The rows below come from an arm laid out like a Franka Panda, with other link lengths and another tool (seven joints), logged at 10 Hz.
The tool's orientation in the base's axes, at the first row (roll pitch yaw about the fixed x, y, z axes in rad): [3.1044, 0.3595, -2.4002]
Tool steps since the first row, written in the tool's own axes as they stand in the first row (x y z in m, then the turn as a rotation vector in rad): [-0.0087, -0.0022, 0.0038, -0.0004, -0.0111, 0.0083]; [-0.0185, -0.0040, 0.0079, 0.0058, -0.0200, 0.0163]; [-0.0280, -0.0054, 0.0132, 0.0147, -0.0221, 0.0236]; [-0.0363, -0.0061, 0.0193, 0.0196, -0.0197, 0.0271]
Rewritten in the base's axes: [0.0084, 0.0049, -0.0006, 0.0098, -0.0056, -0.0080]; [0.0174, 0.0109, -0.0010, 0.0135, -0.0139, -0.0180]; [0.0261, 0.0173, -0.0027, 0.0105, -0.0191, -0.0280]; [0.0338, 0.0236, -0.0055, 0.0063, -0.0196, -0.0329]
